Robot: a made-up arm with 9 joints. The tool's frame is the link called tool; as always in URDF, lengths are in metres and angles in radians. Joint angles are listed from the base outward. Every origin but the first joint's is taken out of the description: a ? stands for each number. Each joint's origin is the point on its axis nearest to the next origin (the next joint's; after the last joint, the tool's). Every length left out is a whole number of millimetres.
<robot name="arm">
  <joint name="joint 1" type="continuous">
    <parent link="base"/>
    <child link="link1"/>
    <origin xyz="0.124 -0.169 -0.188" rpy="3.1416 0 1.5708"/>
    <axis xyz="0 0 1"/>
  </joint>
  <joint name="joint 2" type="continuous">
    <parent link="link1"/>
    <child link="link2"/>
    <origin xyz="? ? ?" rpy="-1.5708 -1.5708 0"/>
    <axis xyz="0 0 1"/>
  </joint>
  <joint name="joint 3" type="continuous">
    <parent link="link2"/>
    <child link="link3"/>
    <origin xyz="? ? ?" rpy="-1.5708 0 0"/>
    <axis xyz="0 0 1"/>
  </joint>
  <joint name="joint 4" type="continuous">
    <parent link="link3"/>
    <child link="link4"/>
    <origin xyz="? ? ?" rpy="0.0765 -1.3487 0"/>
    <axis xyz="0 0 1"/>
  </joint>
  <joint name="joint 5" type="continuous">
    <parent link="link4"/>
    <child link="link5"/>
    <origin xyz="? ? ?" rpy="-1.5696 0 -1.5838"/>
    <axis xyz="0 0 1"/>
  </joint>
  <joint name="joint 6" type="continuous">
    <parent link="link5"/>
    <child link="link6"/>
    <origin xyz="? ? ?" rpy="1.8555 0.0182 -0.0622"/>
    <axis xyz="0 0 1"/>
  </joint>
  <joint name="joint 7" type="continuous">
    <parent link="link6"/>
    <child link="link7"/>
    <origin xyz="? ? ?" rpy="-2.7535 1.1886 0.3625"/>
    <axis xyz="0 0 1"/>
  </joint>
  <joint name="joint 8" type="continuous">
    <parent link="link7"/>
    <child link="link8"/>
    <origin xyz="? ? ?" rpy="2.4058 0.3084 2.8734"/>
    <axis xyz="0 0 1"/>
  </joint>
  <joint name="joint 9" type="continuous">
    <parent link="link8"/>
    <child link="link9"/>
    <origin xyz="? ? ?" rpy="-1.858 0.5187 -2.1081"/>
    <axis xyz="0 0 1"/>
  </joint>
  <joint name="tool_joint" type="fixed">
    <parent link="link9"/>
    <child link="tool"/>
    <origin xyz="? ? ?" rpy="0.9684 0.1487 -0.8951"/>
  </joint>
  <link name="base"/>
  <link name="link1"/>
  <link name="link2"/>
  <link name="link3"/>
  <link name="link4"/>
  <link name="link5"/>
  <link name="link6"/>
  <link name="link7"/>
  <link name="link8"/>
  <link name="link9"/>
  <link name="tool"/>
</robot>
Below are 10 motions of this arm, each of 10 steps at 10 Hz.
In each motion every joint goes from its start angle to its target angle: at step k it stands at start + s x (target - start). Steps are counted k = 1, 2, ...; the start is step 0. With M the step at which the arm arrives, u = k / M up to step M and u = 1 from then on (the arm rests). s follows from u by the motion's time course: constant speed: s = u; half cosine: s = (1 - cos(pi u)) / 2; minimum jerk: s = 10 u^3 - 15 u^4 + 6 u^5.
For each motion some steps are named. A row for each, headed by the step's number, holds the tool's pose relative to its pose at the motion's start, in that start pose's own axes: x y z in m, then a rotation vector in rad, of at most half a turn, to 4 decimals.
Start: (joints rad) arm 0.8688 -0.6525 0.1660 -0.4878 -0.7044 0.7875 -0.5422 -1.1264 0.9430
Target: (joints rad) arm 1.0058 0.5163 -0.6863 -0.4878 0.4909 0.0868 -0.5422 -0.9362 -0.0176
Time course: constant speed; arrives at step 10
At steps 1, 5, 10:
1: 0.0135 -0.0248 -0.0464 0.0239 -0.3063 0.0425
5: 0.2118 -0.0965 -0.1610 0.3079 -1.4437 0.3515
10: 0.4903 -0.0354 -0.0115 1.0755 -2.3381 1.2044

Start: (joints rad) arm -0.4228 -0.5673 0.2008 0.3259 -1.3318 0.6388 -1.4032 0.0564 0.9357
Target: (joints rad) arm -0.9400 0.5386 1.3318 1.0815 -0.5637 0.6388 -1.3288 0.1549 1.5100
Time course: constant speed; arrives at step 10
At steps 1, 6, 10:
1: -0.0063 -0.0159 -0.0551 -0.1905 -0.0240 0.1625
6: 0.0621 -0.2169 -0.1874 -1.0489 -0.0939 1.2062
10: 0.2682 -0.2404 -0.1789 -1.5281 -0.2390 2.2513

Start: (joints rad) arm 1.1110 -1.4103 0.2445 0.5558 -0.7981 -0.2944 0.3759 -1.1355 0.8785
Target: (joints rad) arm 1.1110 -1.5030 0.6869 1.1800 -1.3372 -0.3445 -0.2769 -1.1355 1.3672
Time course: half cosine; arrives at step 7
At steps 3, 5, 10:
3: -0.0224 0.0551 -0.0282 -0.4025 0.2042 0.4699
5: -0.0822 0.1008 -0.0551 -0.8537 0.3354 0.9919
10: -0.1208 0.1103 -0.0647 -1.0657 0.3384 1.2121

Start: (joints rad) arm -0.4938 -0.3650 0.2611 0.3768 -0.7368 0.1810 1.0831 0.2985 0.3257
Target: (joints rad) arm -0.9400 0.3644 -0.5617 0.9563 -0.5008 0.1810 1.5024 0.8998 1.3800
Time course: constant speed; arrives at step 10
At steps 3, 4, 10:
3: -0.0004 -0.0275 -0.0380 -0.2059 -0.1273 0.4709
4: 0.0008 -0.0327 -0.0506 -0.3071 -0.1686 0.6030
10: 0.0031 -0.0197 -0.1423 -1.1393 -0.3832 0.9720

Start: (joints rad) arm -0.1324 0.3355 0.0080 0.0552 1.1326 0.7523 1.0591 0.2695 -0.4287
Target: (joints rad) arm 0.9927 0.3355 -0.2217 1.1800 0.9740 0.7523 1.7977 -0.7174 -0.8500
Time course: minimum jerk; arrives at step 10
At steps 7, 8, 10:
7: 0.2583 0.2632 -0.2636 -1.2334 -0.5151 -0.9257
8: 0.3098 0.2658 -0.2808 -1.3873 -0.5625 -1.0772
10: 0.3377 0.2638 -0.2872 -1.4727 -0.5832 -1.1616

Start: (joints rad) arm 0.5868 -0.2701 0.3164 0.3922 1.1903 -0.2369 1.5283 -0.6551 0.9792
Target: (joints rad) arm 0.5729 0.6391 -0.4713 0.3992 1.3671 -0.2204 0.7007 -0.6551 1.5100
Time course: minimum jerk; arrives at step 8
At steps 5, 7, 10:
5: -0.2800 0.1319 -0.0055 -1.0415 -0.2196 0.7582
7: -0.3673 0.1766 -0.0631 -1.5488 -0.2168 0.9049
10: -0.3723 0.1789 -0.0676 -1.5819 -0.2155 0.9111

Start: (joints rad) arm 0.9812 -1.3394 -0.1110 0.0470 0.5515 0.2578 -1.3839 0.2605 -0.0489
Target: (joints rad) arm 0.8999 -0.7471 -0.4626 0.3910 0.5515 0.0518 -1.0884 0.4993 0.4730
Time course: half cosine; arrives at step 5
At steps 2, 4, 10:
2: 0.0351 -0.0983 0.0410 0.0421 0.2326 0.2015
4: 0.1170 -0.2371 0.0696 0.0555 0.5742 0.5903
10: 0.1329 -0.2574 0.0703 0.0501 0.6265 0.6638

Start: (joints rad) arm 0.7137 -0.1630 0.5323 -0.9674 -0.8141 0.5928 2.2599 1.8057 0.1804
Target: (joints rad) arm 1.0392 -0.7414 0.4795 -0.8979 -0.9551 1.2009 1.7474 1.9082 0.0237
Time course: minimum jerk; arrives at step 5
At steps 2, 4, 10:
2: -0.0453 -0.1228 0.0298 0.0135 -0.1116 0.2483
4: -0.0079 -0.3644 0.1192 0.3352 -0.1705 0.7705
10: 0.0040 -0.3835 0.1261 0.3844 -0.1640 0.8141

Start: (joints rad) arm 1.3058 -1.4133 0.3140 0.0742 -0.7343 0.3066 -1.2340 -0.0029 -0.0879
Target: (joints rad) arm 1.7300 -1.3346 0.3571 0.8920 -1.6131 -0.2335 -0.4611 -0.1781 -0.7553
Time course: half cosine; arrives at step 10
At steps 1, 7, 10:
1: 0.0058 0.0018 -0.0050 -0.0094 -0.0082 -0.0065
7: 0.1567 0.1006 -0.1969 -0.1796 -0.7330 0.0073
10: 0.2017 0.1420 -0.2431 -0.1143 -1.0608 0.0183

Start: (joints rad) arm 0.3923 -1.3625 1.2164 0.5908 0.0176 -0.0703 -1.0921 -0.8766 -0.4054
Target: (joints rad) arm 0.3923 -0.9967 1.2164 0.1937 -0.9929 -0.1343 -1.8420 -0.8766 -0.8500
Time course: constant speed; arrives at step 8
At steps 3, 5, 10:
3: 0.0169 -0.0114 0.0652 -0.1372 -0.1475 0.4373
5: 0.0388 -0.0140 0.1105 -0.2075 -0.1809 0.7321
10: 0.0814 0.0012 0.1786 -0.3001 -0.1241 1.1512

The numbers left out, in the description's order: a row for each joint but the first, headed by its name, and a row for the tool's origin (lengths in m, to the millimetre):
joint 2: 0.109 -0.228 0
joint 3: -0.014 -0.354 0
joint 4: 0.039 -0.013 0
joint 5: 0.251 0.007 0
joint 6: 0.167 0.105 0
joint 7: -0.035 -0.114 0
joint 8: 0.008 -0.028 0
joint 9: 0.112 -0.03 0
tool: -0.117 0.045 0

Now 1 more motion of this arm.
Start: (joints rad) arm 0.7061 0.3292 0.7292 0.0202 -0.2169 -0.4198 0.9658 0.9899 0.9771
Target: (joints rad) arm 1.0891 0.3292 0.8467 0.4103 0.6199 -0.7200 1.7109 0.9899 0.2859
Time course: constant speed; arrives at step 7
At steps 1, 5, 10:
1: 0.0065 0.0420 -0.0131 0.1072 0.0619 -0.1733
5: 0.0753 0.1968 -0.0262 0.2832 0.4814 -0.7563
10: 0.1243 0.2634 -0.0298 0.2013 0.7583 -0.9317

